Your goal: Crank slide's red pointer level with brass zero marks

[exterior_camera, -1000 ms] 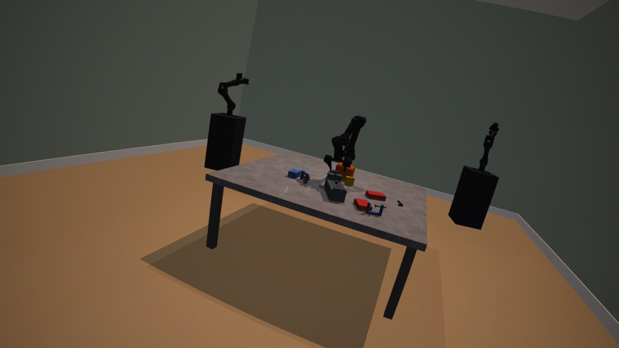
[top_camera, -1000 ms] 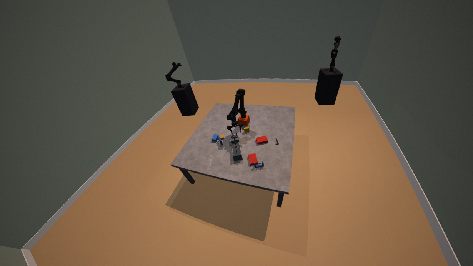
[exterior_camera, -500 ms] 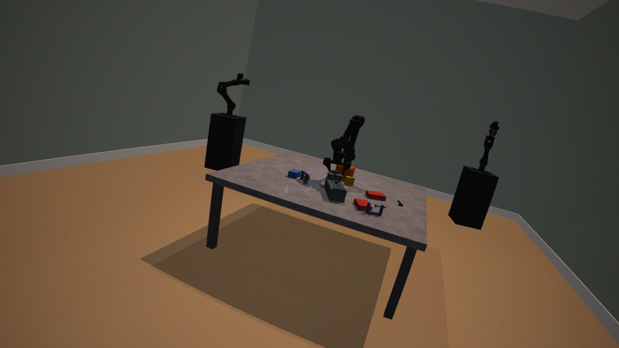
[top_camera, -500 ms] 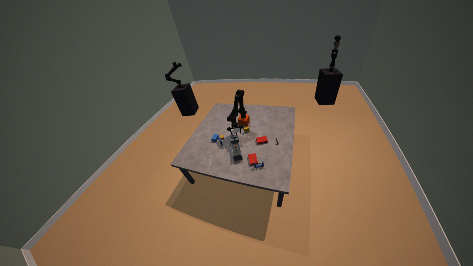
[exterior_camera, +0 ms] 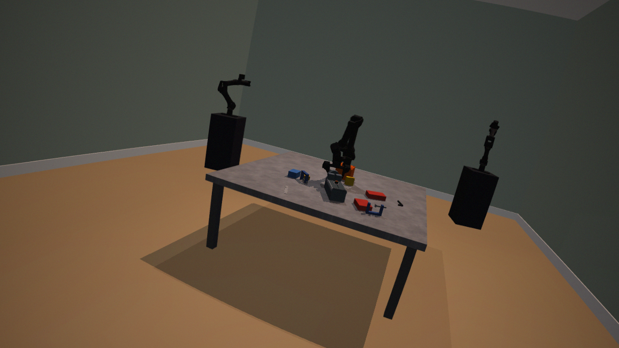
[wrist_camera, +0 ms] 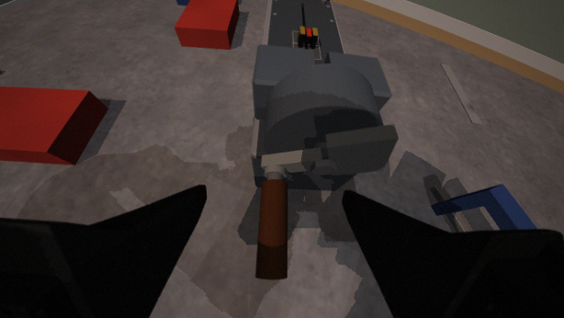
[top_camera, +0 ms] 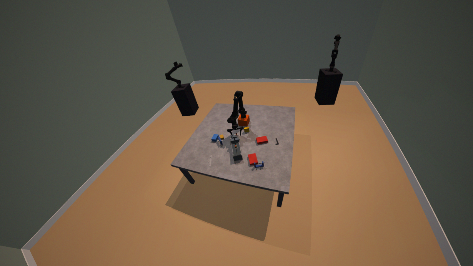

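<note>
Now: the brown crank handle 2 cm behind my gripper tip and 1 cm above it. From my gripper tip the other things lie so: yellow cube 16 cm behind, 10 cm to the left, 4 cm below; then red pointer 16 cm ahead, 1 cm to the left, 1 cm above; then blue block 29 cm to the right, 5 cm below, 4 cm behind.
</note>
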